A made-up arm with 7 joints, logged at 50 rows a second.
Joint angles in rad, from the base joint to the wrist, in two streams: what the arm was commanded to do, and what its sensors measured. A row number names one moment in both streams.
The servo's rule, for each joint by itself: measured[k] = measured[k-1] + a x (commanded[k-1-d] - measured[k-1]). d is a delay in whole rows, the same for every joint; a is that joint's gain. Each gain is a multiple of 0.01, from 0.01 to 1. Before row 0 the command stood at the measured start. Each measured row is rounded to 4 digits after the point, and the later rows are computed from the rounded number. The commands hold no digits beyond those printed.
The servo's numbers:
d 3
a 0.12 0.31 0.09 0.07 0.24 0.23 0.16
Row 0, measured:
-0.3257, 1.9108, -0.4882, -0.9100, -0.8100, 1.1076, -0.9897
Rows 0 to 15, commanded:
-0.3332, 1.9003, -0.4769, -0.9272, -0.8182, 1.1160, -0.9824
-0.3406, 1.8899, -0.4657, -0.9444, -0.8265, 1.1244, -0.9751
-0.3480, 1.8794, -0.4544, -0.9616, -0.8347, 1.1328, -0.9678
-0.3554, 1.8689, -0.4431, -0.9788, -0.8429, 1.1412, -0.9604
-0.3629, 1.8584, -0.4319, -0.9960, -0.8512, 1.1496, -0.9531
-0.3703, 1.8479, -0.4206, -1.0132, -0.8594, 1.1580, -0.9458
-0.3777, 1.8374, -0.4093, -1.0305, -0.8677, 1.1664, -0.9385
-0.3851, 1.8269, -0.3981, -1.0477, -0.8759, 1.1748, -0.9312
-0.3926, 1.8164, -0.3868, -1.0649, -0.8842, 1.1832, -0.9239
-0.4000, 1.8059, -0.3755, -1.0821, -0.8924, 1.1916, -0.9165
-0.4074, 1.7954, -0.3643, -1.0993, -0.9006, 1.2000, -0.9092
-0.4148, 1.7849, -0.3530, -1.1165, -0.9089, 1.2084, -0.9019
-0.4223, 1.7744, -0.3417, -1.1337, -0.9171, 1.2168, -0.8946
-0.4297, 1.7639, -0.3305, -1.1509, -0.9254, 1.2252, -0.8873
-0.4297, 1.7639, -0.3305, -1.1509, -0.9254, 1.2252, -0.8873
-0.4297, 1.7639, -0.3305, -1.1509, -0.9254, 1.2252, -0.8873
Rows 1 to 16, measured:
-0.3257, 1.9108, -0.4882, -0.9100, -0.8100, 1.1076, -0.9897
-0.3257, 1.9108, -0.4882, -0.9100, -0.8100, 1.1076, -0.9897
-0.3257, 1.9108, -0.4882, -0.9100, -0.8100, 1.1076, -0.9897
-0.3266, 1.9075, -0.4872, -0.9112, -0.8120, 1.1095, -0.9885
-0.3283, 1.9020, -0.4853, -0.9135, -0.8155, 1.1129, -0.9864
-0.3307, 1.8950, -0.4825, -0.9169, -0.8201, 1.1175, -0.9834
-0.3337, 1.8869, -0.4790, -0.9212, -0.8256, 1.1230, -0.9797
-0.3372, 1.8781, -0.4748, -0.9264, -0.8317, 1.1291, -0.9754
-0.3412, 1.8687, -0.4699, -0.9325, -0.8383, 1.1357, -0.9707
-0.3456, 1.8590, -0.4644, -0.9394, -0.8454, 1.1428, -0.9655
-0.3503, 1.8490, -0.4584, -0.9470, -0.8527, 1.1502, -0.9600
-0.3554, 1.8389, -0.4520, -0.9553, -0.8603, 1.1578, -0.9542
-0.3608, 1.8287, -0.4451, -0.9642, -0.8680, 1.1656, -0.9482
-0.3664, 1.8184, -0.4378, -0.9737, -0.8758, 1.1735, -0.9420
-0.3722, 1.8080, -0.4302, -0.9837, -0.8837, 1.1815, -0.9356
-0.3782, 1.7976, -0.4222, -0.9942, -0.8917, 1.1896, -0.9290

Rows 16 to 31, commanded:
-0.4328, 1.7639, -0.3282, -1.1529, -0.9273, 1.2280, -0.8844
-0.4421, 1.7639, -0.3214, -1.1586, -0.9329, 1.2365, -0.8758
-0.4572, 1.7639, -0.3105, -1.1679, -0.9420, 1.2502, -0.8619
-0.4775, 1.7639, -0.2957, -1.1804, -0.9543, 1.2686, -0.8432
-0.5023, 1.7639, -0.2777, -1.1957, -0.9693, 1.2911, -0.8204
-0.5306, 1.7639, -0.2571, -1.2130, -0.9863, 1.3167, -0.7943
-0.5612, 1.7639, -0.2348, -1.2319, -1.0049, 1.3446, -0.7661
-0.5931, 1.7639, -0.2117, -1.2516, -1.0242, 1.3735, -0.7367
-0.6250, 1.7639, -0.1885, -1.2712, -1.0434, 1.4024, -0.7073
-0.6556, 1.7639, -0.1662, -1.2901, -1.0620, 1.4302, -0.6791
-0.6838, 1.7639, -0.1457, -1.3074, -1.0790, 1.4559, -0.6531
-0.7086, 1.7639, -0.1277, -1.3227, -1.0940, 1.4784, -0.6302
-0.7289, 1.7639, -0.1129, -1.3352, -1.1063, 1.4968, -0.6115
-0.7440, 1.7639, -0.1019, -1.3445, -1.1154, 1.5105, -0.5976
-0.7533, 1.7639, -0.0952, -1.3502, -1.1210, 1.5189, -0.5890
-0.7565, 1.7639, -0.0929, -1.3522, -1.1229, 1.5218, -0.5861
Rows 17 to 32, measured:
-0.3844, 1.7872, -0.4139, -1.0052, -0.8998, 1.1978, -0.9223
-0.3898, 1.7800, -0.4064, -1.0154, -0.9059, 1.2041, -0.9167
-0.3946, 1.7750, -0.3996, -1.0249, -0.9106, 1.2090, -0.9120
-0.3992, 1.7716, -0.3932, -1.0339, -0.9146, 1.2134, -0.9076
-0.4043, 1.7692, -0.3867, -1.0426, -0.9190, 1.2187, -0.9025
-0.4106, 1.7676, -0.3798, -1.0514, -0.9245, 1.2259, -0.8960
-0.4186, 1.7665, -0.3722, -1.0604, -0.9317, 1.2357, -0.8876
-0.4286, 1.7657, -0.3637, -1.0699, -0.9407, 1.2484, -0.8768
-0.4408, 1.7651, -0.3541, -1.0799, -0.9516, 1.2641, -0.8636
-0.4552, 1.7647, -0.3434, -1.0905, -0.9644, 1.2826, -0.8480
-0.4717, 1.7645, -0.3315, -1.1018, -0.9788, 1.3035, -0.8302
-0.4901, 1.7643, -0.3186, -1.1137, -0.9943, 1.3262, -0.8105
-0.5100, 1.7642, -0.3049, -1.1260, -1.0105, 1.3501, -0.7895
-0.5309, 1.7641, -0.2906, -1.1387, -1.0269, 1.3744, -0.7677
-0.5522, 1.7640, -0.2759, -1.1516, -1.0430, 1.3983, -0.7457
-0.5734, 1.7640, -0.2612, -1.1645, -1.0582, 1.4210, -0.7242

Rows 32 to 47, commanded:
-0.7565, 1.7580, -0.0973, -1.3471, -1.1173, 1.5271, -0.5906
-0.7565, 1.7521, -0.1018, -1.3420, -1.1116, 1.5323, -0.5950
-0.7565, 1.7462, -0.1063, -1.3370, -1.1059, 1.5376, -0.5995
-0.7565, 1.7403, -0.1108, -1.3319, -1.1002, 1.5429, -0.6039
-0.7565, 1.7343, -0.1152, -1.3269, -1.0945, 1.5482, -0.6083
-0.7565, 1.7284, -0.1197, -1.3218, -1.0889, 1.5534, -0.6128
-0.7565, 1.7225, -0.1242, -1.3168, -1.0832, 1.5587, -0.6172
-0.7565, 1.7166, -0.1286, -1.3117, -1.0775, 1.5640, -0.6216
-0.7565, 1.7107, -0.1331, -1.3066, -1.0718, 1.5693, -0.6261
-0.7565, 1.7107, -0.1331, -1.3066, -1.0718, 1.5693, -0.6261
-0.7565, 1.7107, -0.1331, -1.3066, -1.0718, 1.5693, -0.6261
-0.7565, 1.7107, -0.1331, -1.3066, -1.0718, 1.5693, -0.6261
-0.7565, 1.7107, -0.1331, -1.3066, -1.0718, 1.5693, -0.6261
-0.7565, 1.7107, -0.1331, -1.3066, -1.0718, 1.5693, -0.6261
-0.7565, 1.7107, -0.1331, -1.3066, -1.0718, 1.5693, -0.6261
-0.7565, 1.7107, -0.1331, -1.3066, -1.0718, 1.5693, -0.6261
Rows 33 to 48, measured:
-0.5939, 1.7640, -0.2469, -1.1771, -1.0719, 1.4416, -0.7039
-0.6130, 1.7640, -0.2332, -1.1892, -1.0837, 1.4594, -0.6855
-0.6302, 1.7640, -0.2206, -1.2006, -1.0931, 1.4738, -0.6696
-0.6454, 1.7621, -0.2095, -1.2109, -1.0989, 1.4861, -0.6570
-0.6587, 1.7590, -0.1998, -1.2201, -1.1019, 1.4967, -0.6471
-0.6704, 1.7550, -0.1914, -1.2283, -1.1029, 1.5061, -0.6395
-0.6807, 1.7504, -0.1841, -1.2356, -1.1023, 1.5146, -0.6338
-0.6898, 1.7454, -0.1779, -1.2420, -1.1004, 1.5223, -0.6297
-0.6978, 1.7401, -0.1727, -1.2476, -1.0976, 1.5295, -0.6270
-0.7048, 1.7346, -0.1683, -1.2524, -1.0941, 1.5362, -0.6254
-0.7110, 1.7290, -0.1647, -1.2566, -1.0901, 1.5426, -0.6248
-0.7165, 1.7233, -0.1619, -1.2601, -1.0857, 1.5487, -0.6250
-0.7213, 1.7194, -0.1593, -1.2634, -1.0824, 1.5534, -0.6252
-0.7255, 1.7167, -0.1569, -1.2664, -1.0799, 1.5571, -0.6253
-0.7292, 1.7148, -0.1548, -1.2692, -1.0780, 1.5599, -0.6254
-0.7325, 1.7135, -0.1528, -1.2718, -1.0765, 1.5621, -0.6255

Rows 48 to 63, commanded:
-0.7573, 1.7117, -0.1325, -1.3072, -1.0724, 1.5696, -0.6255
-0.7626, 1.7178, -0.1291, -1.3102, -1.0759, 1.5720, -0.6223
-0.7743, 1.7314, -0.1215, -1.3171, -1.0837, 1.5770, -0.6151
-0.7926, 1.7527, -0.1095, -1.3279, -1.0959, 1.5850, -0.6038
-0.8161, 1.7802, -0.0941, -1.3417, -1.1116, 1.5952, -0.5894
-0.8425, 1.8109, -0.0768, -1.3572, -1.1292, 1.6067, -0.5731
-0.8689, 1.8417, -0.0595, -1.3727, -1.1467, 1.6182, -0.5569
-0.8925, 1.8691, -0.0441, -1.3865, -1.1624, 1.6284, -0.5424
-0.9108, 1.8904, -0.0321, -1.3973, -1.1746, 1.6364, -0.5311
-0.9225, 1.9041, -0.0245, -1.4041, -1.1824, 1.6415, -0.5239
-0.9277, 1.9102, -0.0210, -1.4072, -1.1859, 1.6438, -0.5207
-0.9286, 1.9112, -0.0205, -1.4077, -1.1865, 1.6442, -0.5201
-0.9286, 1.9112, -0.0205, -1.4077, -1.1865, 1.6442, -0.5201
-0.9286, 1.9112, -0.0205, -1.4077, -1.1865, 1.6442, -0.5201
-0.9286, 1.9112, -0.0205, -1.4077, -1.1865, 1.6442, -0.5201
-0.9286, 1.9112, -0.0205, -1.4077, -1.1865, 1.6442, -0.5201
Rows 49 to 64, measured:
-0.7354, 1.7126, -0.1510, -1.2742, -1.0754, 1.5638, -0.6256
-0.7379, 1.7120, -0.1494, -1.2765, -1.0745, 1.5651, -0.6257
-0.7401, 1.7116, -0.1479, -1.2786, -1.0739, 1.5661, -0.6258
-0.7422, 1.7116, -0.1465, -1.2806, -1.0735, 1.5669, -0.6258
-0.7446, 1.7135, -0.1449, -1.2827, -1.0741, 1.5681, -0.6252
-0.7482, 1.7190, -0.1428, -1.2851, -1.0764, 1.5701, -0.6236
-0.7535, 1.7294, -0.1398, -1.2881, -1.0811, 1.5735, -0.6204
-0.7610, 1.7451, -0.1357, -1.2919, -1.0884, 1.5785, -0.6154
-0.7708, 1.7655, -0.1304, -1.2965, -1.0982, 1.5850, -0.6086
-0.7826, 1.7891, -0.1240, -1.3018, -1.1098, 1.5926, -0.6003
-0.7958, 1.8139, -0.1168, -1.3077, -1.1224, 1.6008, -0.5910
-0.8096, 1.8376, -0.1092, -1.3140, -1.1349, 1.6090, -0.5814
-0.8231, 1.8582, -0.1016, -1.3203, -1.1463, 1.6165, -0.5722
-0.8357, 1.8743, -0.0943, -1.3264, -1.1558, 1.6228, -0.5640
-0.8468, 1.8857, -0.0877, -1.3321, -1.1632, 1.6277, -0.5570
-0.8566, 1.8936, -0.0817, -1.3374, -1.1688, 1.6315, -0.5511

